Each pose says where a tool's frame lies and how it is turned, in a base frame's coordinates. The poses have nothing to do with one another.
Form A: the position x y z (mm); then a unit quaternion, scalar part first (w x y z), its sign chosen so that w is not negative.
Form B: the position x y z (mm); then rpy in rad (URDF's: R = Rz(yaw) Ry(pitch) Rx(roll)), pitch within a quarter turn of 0, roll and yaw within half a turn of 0. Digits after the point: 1 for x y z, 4 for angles.
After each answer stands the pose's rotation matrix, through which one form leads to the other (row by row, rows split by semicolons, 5 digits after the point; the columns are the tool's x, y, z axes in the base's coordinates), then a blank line. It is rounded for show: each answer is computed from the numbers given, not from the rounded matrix.
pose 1, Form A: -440.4, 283.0, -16.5, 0.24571, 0.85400, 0.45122, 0.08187
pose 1, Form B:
-440.4, 283.0, -16.5, 2.6235, 0.0820, 0.9504
0.57939 0.73046 0.36158; 0.81092 -0.47205 -0.34579; -0.08191 0.49356 -0.86585

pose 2, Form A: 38.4, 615.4, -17.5, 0.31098, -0.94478, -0.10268, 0.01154
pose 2, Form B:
38.4, 615.4, -17.5, -2.5099, -0.0421, 0.2028
0.97865 0.18684 -0.08567; 0.20120 -0.78550 0.58525; 0.04206 -0.58999 -0.80632

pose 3, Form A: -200.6, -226.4, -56.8, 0.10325, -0.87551, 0.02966, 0.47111
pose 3, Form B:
-200.6, -226.4, -56.8, -2.8632, 0.9810, 0.0816
0.55435 -0.14922 -0.81880; 0.04535 -0.97692 0.20874; -0.83105 -0.15285 -0.53479

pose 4, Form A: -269.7, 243.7, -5.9, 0.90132, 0.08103, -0.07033, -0.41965
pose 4, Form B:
-269.7, 243.7, -5.9, 0.2069, -0.0588, -0.8776
0.63789 0.74508 -0.19479; -0.76788 0.63465 -0.08704; 0.05877 0.20510 0.97698

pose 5, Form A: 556.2, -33.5, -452.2, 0.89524, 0.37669, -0.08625, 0.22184
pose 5, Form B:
556.2, -33.5, -452.2, 0.7367, -0.3274, 0.3585
0.88670 -0.46218 0.01270; 0.33222 0.61778 -0.71272; 0.32156 0.63619 0.70133

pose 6, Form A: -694.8, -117.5, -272.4, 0.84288, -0.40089, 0.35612, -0.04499
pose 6, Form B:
-694.8, -117.5, -272.4, -1.0301, 0.5995, -0.4530
0.74231 -0.20969 0.63640; -0.36137 0.67453 0.64376; -0.56426 -0.70784 0.42493

